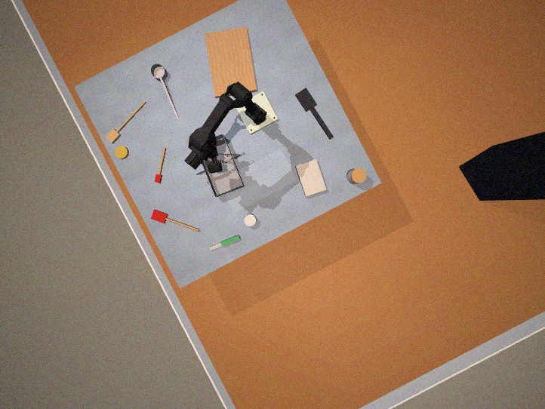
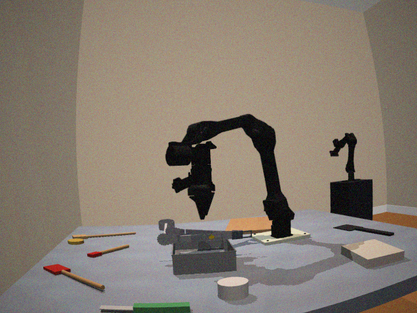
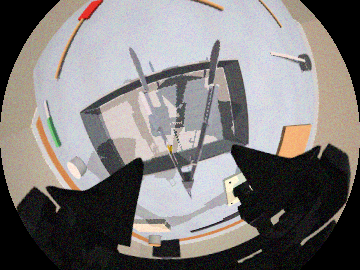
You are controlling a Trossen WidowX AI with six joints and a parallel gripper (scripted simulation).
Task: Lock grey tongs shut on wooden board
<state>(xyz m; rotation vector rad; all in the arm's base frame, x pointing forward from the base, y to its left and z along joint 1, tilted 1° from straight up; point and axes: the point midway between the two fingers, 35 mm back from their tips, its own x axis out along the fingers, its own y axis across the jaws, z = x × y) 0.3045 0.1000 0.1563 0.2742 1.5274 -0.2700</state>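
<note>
Right now my gripper tip is 100 mm above the grey roasting tin, 20 mm to the right of it and 20 mm short of it. From my gripper tip the other things lie so: white puck (370 mm to the left, 110 mm below, 40 mm ahead); then red spatula (420 mm ahead, 130 mm to the left, 120 mm below); then green-handled tool (400 mm to the left, 240 mm ahead, 120 mm below).
</note>
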